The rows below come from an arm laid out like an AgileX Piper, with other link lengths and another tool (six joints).
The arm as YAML. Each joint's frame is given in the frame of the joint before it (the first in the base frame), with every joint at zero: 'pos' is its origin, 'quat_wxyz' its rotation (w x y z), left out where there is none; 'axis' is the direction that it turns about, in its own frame. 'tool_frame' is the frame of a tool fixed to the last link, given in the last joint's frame.
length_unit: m
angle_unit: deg
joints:
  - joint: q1
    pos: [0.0, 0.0, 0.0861]
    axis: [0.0, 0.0, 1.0]
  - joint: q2
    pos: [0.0, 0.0, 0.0]
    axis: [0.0, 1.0, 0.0]
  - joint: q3
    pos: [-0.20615, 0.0, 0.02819]
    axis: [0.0, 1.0, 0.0]
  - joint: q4
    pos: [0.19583, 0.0, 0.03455]
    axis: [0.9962, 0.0, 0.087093]
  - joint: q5
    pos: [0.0, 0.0, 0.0]
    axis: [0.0, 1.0, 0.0]
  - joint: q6
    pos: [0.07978, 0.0, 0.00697]
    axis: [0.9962, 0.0, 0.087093]
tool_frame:
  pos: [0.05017, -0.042, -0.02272]
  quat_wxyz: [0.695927, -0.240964, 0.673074, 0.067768]
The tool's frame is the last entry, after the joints.
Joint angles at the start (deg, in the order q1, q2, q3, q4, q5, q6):
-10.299, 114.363, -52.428, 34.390, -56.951, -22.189
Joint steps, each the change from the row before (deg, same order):
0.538, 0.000, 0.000, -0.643, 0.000, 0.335
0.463, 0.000, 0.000, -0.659, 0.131, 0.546
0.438, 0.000, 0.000, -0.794, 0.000, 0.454
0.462, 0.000, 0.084, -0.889, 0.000, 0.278
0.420, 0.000, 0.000, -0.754, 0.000, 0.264
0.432, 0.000, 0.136, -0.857, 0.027, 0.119
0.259, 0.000, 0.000, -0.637, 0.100, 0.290
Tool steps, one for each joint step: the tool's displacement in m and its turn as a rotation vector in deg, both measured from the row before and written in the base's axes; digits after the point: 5 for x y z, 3 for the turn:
0.00252, 0.00343, 0.00034, -0.083, -0.145, 1.051
0.00237, 0.00326, -0.00008, 0.157, -0.171, 1.013
0.00244, 0.00315, 0.00038, -0.062, -0.198, 1.070
0.00230, 0.00338, 0.00027, -0.239, -0.003, 1.188
0.00222, 0.00304, 0.00047, -0.187, -0.088, 1.034
0.00189, 0.00326, 0.00009, -0.329, 0.155, 1.151
0.00160, 0.00220, 0.00012, -0.044, -0.027, 0.802

